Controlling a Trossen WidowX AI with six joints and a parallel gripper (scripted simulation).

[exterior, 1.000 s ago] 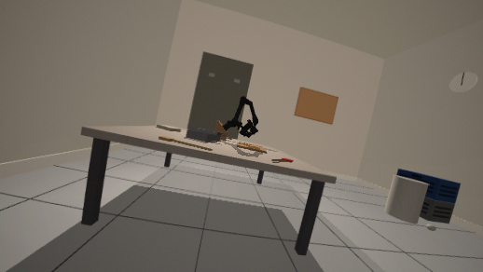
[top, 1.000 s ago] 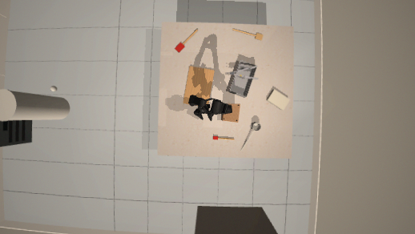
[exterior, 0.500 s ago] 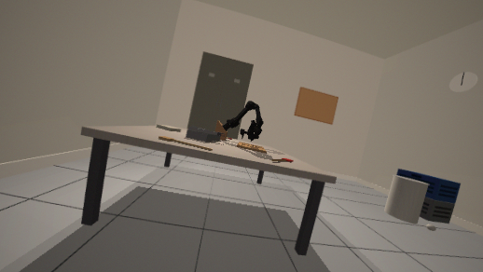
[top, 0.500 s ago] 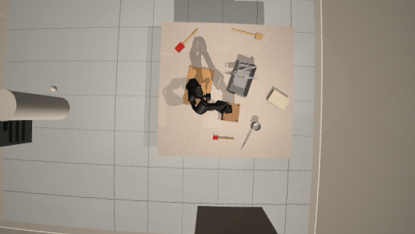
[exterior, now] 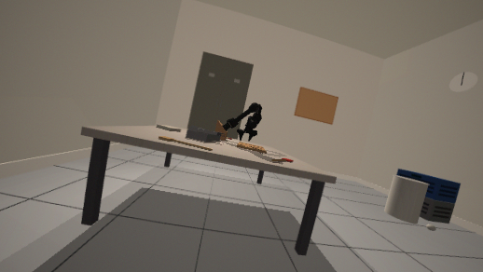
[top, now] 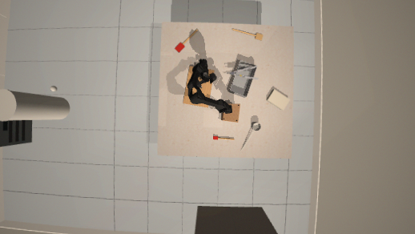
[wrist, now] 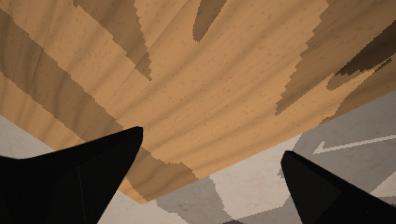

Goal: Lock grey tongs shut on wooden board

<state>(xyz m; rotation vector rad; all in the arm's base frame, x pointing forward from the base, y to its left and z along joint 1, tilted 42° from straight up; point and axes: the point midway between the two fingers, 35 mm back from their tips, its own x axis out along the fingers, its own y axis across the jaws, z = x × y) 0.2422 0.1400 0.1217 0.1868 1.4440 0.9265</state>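
My gripper tip is now 50 mm short of the grey roasting tin, 340 mm to the left of it and 20 mm above it. The rest, counted from my gripper tip: cream block (150 mm behind, 680 mm to the right, 30 mm below); then red-headed tool (440 mm ahead, 190 mm to the left, 40 mm below); then wooden board (70 mm to the left, 40 mm below).
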